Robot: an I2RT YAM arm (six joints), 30 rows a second.
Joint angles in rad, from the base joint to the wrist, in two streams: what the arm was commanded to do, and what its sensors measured. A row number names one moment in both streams.
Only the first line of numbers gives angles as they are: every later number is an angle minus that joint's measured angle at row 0.
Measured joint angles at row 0: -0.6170, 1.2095, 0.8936, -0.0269, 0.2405, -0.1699
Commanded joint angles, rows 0 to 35: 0.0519, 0.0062, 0.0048, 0.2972, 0.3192, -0.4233; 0.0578, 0.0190, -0.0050, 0.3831, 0.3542, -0.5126; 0.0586, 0.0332, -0.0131, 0.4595, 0.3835, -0.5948; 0.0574, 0.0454, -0.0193, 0.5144, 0.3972, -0.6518; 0.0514, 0.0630, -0.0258, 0.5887, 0.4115, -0.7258; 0.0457, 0.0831, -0.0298, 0.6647, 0.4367, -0.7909; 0.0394, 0.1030, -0.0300, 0.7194, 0.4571, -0.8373; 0.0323, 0.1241, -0.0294, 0.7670, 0.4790, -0.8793; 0.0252, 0.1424, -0.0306, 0.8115, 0.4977, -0.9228; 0.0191, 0.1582, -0.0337, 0.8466, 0.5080, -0.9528; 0.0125, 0.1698, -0.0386, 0.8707, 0.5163, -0.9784; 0.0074, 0.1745, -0.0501, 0.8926, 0.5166, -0.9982; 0.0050, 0.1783, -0.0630, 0.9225, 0.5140, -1.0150; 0.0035, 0.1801, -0.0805, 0.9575, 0.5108, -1.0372; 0.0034, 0.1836, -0.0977, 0.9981, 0.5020, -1.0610; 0.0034, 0.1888, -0.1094, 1.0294, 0.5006, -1.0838; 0.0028, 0.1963, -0.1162, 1.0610, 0.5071, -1.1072; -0.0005, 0.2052, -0.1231, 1.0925, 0.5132, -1.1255; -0.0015, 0.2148, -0.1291, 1.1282, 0.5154, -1.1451; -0.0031, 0.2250, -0.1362, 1.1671, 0.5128, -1.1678; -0.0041, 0.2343, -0.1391, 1.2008, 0.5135, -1.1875; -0.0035, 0.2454, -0.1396, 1.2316, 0.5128, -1.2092; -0.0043, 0.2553, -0.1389, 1.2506, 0.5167, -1.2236; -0.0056, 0.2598, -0.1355, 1.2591, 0.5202, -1.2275; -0.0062, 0.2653, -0.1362, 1.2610, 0.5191, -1.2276; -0.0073, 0.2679, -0.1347, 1.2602, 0.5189, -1.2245; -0.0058, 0.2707, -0.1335, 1.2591, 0.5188, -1.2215; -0.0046, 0.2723, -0.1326, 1.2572, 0.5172, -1.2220; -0.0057, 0.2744, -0.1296, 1.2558, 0.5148, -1.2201; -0.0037, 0.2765, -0.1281, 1.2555, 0.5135, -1.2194; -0.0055, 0.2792, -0.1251, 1.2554, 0.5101, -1.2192; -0.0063, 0.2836, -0.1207, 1.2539, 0.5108, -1.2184; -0.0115, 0.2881, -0.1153, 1.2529, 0.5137, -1.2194; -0.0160, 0.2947, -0.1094, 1.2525, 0.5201, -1.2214; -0.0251, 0.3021, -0.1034, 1.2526, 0.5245, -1.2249; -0.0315, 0.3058, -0.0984, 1.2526, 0.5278, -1.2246
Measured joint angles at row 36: 0.0297, 0.2891, -0.1400, 1.1727, 0.4414, -1.2318
